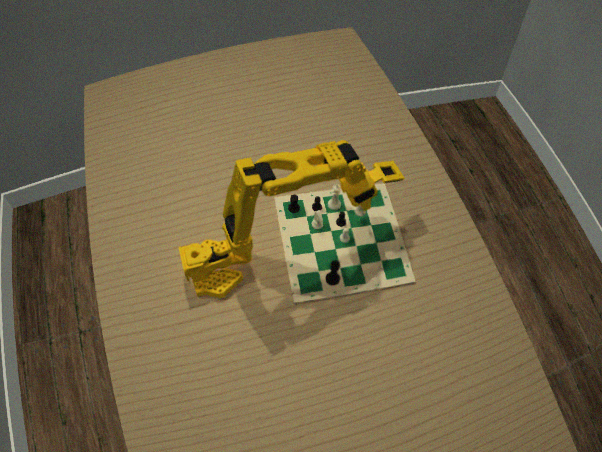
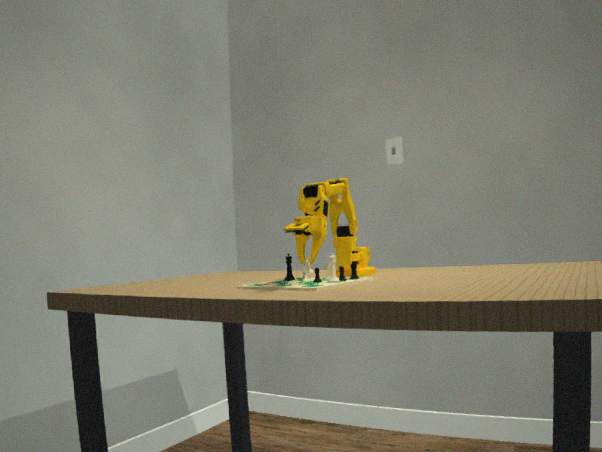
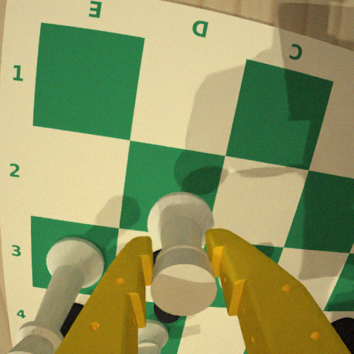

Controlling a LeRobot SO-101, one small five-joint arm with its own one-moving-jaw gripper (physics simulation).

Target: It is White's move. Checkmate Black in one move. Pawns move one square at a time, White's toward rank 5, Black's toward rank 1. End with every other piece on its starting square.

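Places are measured from the arm's base along level axes (x ahead, y left, z up), in millimetres.
Where they show: hand at its tool point: (image 1: 361,200) (image 2: 310,261); arm's base at its link origin: (image 1: 224,267).
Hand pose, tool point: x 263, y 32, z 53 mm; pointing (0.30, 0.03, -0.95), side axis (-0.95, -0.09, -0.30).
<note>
Each offset is from my tool point to the top centre of the thing. Level surfaces: height alone.
My gripper (image 1: 364,205) (image 2: 307,262) (image 3: 179,242) is shut on a white rook @[dz +11, dx -3, dy -8 mm] (image 1: 360,211) (image 2: 308,271) (image 3: 183,285), upright between the jaws. Its shadow lies apart from its base, so it appears raised a little over D2 of the green and white board @[dz -47, dx -44, dy -39 mm] (image 1: 325,295) (image 3: 175,90). A tall white king @[dz +17, dx -35, dy +35 mm] (image 1: 335,201) (image 2: 332,267) (image 3: 75,262) stands on E3. A black pawn @[dz -15, dx -37, dy -6 mm] (image 1: 341,219) stands on D3, a white pawn @[dz -15, dx -42, dy -40 mm] (image 1: 345,235) on C3 and another white piece @[dz -7, dx -80, dy +2 mm] (image 1: 317,220) on D4. The black king @[dz +17, dx -90, dy -110 mm] (image 1: 333,275) (image 2: 288,269) stands on A4.
A black rook @[dz -14, dx -110, dy +49 mm] (image 1: 294,204) (image 2: 354,270) stands on E5, and another black pawn @[dz -15, dx -68, dy +39 mm] (image 1: 317,204) on E4, beside the white king. The board lies on a wooden table @[dz -53 mm] (image 1: 225,360) (image 2: 425,290). The arm reaches in from the rank 5 side.
</note>
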